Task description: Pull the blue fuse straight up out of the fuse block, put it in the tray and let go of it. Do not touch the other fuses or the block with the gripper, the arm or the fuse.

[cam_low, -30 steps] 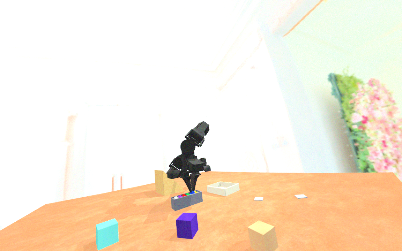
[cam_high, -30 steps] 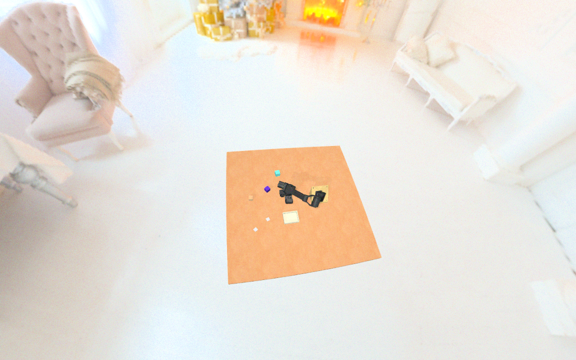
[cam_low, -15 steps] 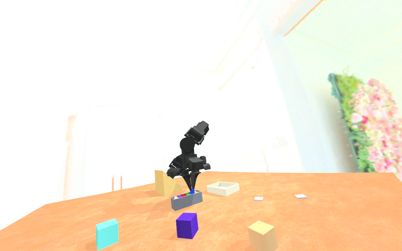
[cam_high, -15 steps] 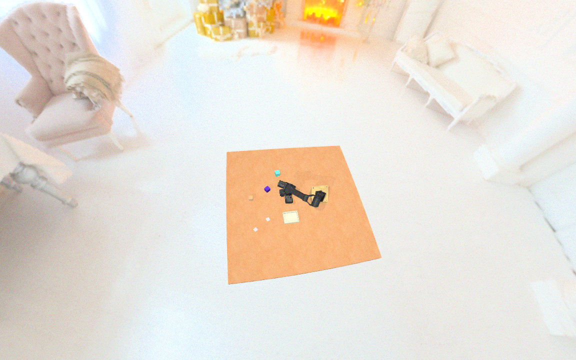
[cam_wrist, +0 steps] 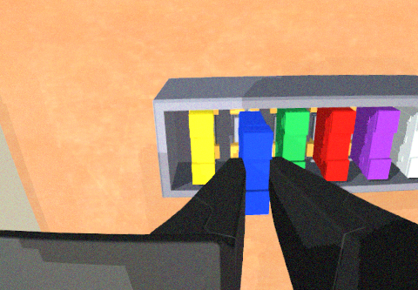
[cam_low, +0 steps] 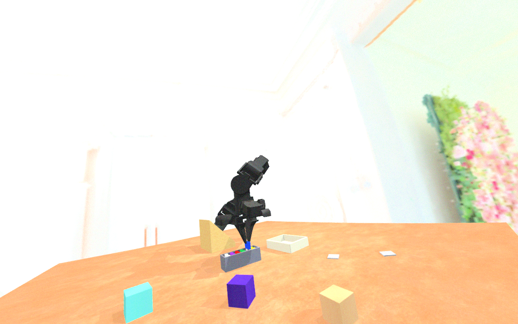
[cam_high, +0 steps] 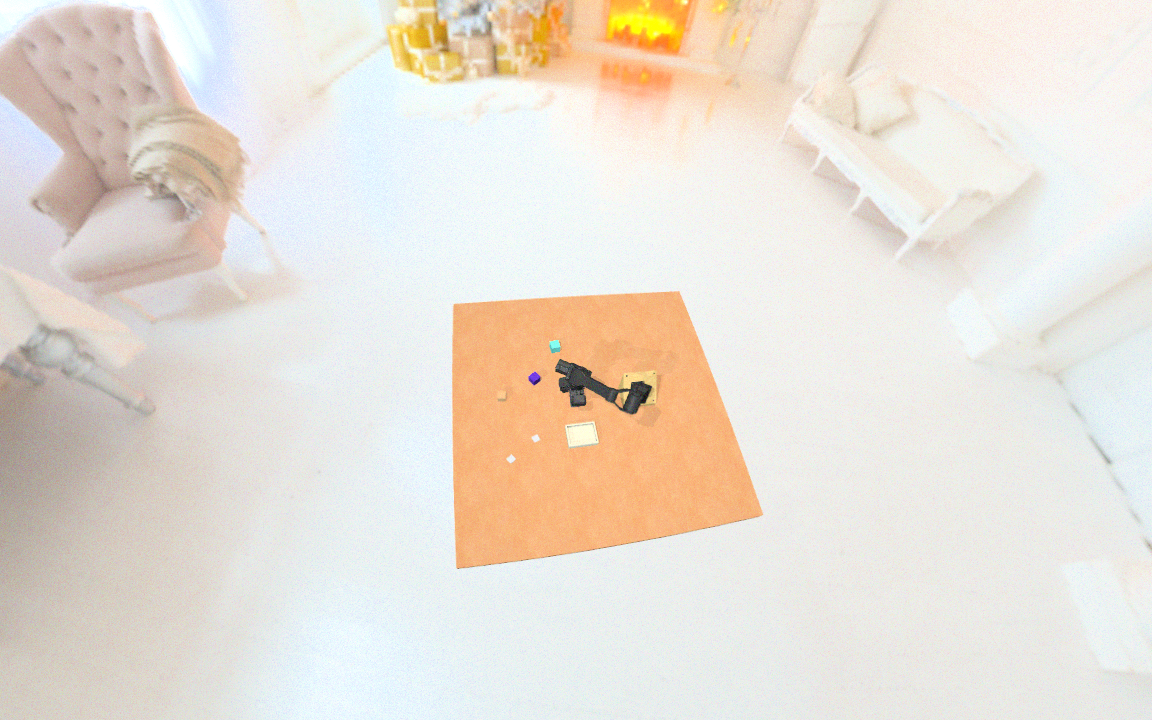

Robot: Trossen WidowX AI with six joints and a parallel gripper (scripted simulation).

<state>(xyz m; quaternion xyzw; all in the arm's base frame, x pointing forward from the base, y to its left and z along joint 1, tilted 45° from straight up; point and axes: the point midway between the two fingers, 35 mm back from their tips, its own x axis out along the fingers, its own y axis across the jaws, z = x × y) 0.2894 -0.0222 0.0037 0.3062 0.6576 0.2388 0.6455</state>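
Right now my gripper tip is 18 cm to the right of the cream tray and 5 cm above it. The rest, counted from my gripper tip: blue fuse (1 cm below); then cyan cube (5 cm ahead, 30 cm to the right, 4 cm below); then purple cube (17 cm ahead, 13 cm to the right, 4 cm below).
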